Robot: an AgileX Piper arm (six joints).
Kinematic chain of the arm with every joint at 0, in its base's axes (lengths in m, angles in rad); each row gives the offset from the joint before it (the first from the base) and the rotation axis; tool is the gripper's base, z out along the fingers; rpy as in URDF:
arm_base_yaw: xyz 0 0 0.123 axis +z
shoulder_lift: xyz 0 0 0 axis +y
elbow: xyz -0.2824 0 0.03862 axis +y
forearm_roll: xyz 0.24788 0 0.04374 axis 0.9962 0 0.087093
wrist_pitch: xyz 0 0 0 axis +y
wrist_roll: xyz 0.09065 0 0.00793 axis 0.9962 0 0.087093
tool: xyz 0 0 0 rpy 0 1.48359 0
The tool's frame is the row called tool.
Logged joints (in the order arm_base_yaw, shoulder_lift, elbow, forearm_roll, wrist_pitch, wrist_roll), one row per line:
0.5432, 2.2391, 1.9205, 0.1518, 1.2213, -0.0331
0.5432, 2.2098, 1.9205, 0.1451, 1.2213, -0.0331
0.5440, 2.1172, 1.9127, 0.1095, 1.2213, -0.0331
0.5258, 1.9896, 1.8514, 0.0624, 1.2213, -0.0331
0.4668, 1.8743, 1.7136, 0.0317, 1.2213, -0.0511
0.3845, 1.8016, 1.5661, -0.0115, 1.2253, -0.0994
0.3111, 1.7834, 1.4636, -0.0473, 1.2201, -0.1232
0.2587, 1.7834, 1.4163, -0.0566, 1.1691, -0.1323
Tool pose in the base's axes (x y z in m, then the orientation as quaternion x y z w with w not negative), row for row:
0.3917, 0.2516, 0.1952, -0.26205, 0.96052, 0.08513, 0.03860
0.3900, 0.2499, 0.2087, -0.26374, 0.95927, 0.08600, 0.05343
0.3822, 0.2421, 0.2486, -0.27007, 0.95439, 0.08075, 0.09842
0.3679, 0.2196, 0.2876, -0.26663, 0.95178, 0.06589, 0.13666
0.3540, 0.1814, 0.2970, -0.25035, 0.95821, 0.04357, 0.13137
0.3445, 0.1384, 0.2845, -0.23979, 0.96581, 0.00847, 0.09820
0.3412, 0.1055, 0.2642, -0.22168, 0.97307, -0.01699, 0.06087
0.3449, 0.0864, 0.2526, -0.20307, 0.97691, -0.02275, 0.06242
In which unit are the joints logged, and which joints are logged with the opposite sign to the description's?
The joints are logged in radians. Opposite sign: elbow.
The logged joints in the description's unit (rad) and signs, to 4 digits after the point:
0.5432, 2.2391, -1.9205, 0.1518, 1.2213, -0.0331
0.5432, 2.2098, -1.9205, 0.1451, 1.2213, -0.0331
0.5440, 2.1172, -1.9127, 0.1095, 1.2213, -0.0331
0.5258, 1.9896, -1.8514, 0.0624, 1.2213, -0.0331
0.4668, 1.8743, -1.7136, 0.0317, 1.2213, -0.0511
0.3845, 1.8016, -1.5661, -0.0115, 1.2253, -0.0994
0.3111, 1.7834, -1.4636, -0.0473, 1.2201, -0.1232
0.2587, 1.7834, -1.4163, -0.0566, 1.1691, -0.1323

